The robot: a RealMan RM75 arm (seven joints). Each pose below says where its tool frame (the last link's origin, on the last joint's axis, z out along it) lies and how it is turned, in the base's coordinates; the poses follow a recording.
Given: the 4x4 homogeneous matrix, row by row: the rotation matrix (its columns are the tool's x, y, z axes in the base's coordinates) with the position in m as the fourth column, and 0 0 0 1 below. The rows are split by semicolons.
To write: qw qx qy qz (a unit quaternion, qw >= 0); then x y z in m. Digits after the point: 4 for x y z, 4 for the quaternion.
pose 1, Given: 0.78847 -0.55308 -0.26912 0.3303; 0.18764 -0.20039 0.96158 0.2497; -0.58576 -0.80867 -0.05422 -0.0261; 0 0 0 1
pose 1, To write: 0.6192 -0.7147 0.1278 0.2990 0.3303 0.2497 -0.0261
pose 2, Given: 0.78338 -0.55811 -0.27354 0.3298; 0.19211 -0.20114 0.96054 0.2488; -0.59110 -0.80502 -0.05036 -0.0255; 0 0 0 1
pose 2, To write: 0.6188 -0.7132 0.1283 0.3031 0.3298 0.2488 -0.0255
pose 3, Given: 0.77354 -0.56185 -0.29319 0.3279; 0.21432 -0.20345 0.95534 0.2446; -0.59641 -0.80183 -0.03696 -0.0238; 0 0 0 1
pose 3, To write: 0.6191 -0.7096 0.1224 0.3134 0.3279 0.2446 -0.0238
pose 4, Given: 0.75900 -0.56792 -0.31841 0.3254; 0.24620 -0.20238 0.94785 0.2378; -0.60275 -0.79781 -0.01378 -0.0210; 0 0 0 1
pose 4, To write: 0.6211 -0.7027 0.1145 0.3277 0.3254 0.2378 -0.0210
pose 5, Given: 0.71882 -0.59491 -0.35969 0.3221; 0.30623 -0.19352 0.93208 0.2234; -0.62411 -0.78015 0.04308 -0.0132; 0 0 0 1
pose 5, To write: 0.6262 -0.6836 0.1056 0.3598 0.3221 0.2234 -0.0132
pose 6, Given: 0.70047 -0.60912 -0.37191 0.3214; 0.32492 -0.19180 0.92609 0.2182; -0.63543 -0.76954 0.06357 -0.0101; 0 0 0 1
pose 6, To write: 0.6269 -0.6761 0.1051 0.3725 0.3214 0.2182 -0.0101
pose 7, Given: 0.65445 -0.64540 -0.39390 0.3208; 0.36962 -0.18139 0.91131 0.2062; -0.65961 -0.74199 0.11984 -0.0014; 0 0 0 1
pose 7, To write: 0.6311 -0.6550 0.1053 0.4021 0.3208 0.2062 -0.0014
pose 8, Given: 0.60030 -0.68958 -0.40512 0.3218; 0.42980 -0.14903 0.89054 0.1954; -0.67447 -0.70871 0.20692 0.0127; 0 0 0 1
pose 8, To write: 0.6439 -0.6210 0.1046 0.4346 0.3218 0.1954 0.0127
